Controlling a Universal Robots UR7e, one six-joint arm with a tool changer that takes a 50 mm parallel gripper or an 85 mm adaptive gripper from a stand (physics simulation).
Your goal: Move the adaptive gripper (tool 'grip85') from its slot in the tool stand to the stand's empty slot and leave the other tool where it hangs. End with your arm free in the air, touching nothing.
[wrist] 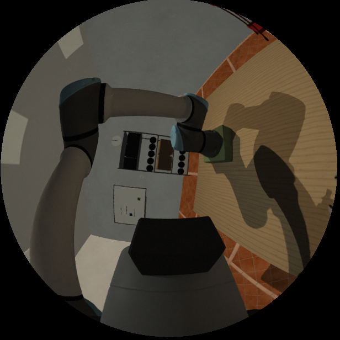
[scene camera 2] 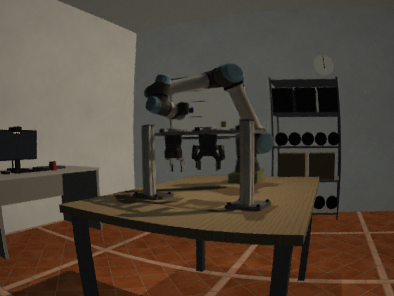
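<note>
The adaptive gripper [scene camera 2: 208, 145] hangs in the middle of the tool stand's crossbar, its curved fingers spread and pointing down. The parallel gripper [scene camera 2: 173, 147], with two slim pale fingertips, hangs to its left near the left post. The tool stand [scene camera 2: 149, 162] has two upright posts. A stretch of its crossbar right of the adaptive gripper carries no hanging tool. My arm's bare end [scene camera 2: 183, 110] is in the air above the crossbar, apart from both tools, with no gripper on it. A dark block [wrist: 177, 245] at the arm's end fills the lower middle of the wrist view.
The stand is on the wooden table [scene camera 2: 287, 200] [wrist: 280, 65]. My arm's base sits on a green block [scene camera 2: 233, 176] [wrist: 226, 145] behind the right post. A shelf rack [scene camera 2: 338, 150] is by the back wall. A desk [scene camera 2: 30, 186] with a monitor [scene camera 2: 17, 145] is at the left.
</note>
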